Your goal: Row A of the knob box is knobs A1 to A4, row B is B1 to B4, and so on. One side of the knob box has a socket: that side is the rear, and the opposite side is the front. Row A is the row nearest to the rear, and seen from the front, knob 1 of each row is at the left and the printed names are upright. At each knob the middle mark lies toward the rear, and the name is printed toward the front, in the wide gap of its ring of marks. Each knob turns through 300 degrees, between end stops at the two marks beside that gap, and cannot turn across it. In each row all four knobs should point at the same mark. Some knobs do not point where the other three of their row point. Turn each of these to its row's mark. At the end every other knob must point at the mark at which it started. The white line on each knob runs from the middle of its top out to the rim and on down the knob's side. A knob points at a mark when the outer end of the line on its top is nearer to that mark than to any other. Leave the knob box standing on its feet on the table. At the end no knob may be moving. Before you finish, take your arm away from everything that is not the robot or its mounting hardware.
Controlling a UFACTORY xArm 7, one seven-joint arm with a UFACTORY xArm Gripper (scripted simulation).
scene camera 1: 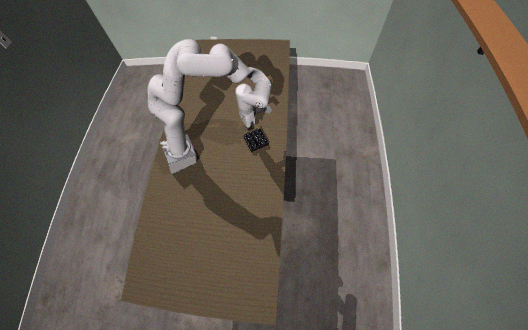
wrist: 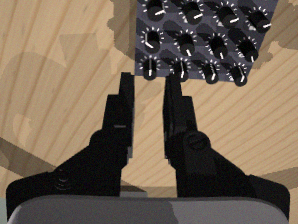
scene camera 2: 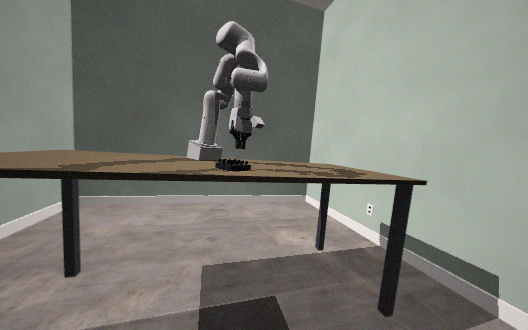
Labels:
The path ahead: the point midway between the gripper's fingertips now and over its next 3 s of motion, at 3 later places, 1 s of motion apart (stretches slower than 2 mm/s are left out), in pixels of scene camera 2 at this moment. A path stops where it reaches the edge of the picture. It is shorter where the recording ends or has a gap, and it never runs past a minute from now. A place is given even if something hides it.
My gripper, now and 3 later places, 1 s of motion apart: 240, 148; 239, 152; 239, 158; 238, 161

